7 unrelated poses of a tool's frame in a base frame.
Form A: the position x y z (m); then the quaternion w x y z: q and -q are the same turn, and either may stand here.
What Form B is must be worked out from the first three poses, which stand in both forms.
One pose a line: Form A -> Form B
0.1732, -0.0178, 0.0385, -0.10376, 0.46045, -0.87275, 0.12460 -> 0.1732, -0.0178, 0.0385, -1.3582, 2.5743, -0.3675
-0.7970, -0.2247, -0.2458, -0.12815, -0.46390, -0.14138, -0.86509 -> -0.7970, -0.2247, -0.2458, 1.3493, 0.4112, 2.5162
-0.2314, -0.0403, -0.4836, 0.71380, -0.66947, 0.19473, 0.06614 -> -0.2314, -0.0403, -0.4836, -1.4834, 0.4315, 0.1465
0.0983, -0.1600, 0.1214, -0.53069, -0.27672, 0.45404, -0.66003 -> 0.0983, -0.1600, 0.1214, 0.6604, -1.0836, 1.5752
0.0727, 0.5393, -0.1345, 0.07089, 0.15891, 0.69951, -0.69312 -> 0.0727, 0.5393, -0.1345, 0.4779, 2.1036, -2.0844
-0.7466, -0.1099, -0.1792, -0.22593, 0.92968, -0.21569, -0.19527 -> -0.7466, -0.1099, -0.1792, -2.5632, 0.5947, 0.5384
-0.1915, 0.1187, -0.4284, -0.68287, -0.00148, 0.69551, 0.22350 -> -0.1915, 0.1187, -0.4284, 0.0033, -1.5597, -0.5012
